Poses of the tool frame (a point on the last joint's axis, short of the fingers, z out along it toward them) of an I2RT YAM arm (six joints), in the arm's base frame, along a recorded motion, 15 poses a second.
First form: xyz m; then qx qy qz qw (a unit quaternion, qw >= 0).
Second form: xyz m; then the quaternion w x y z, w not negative. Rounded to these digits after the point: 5 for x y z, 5 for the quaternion.
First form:
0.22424, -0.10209, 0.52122, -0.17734, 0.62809, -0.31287, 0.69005
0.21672, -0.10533, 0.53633, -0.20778, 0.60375, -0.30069, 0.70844
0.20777, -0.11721, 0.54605, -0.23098, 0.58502, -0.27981, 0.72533
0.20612, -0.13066, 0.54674, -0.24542, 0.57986, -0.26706, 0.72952
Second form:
0.22424, -0.10209, 0.52122, 0.69005, -0.17734, 0.62809, -0.31287
0.21672, -0.10533, 0.53633, 0.70844, -0.20778, 0.60375, -0.30069
0.20777, -0.11721, 0.54605, 0.72533, -0.23098, 0.58502, -0.27981
0.20612, -0.13066, 0.54674, 0.72952, -0.24542, 0.57986, -0.26706

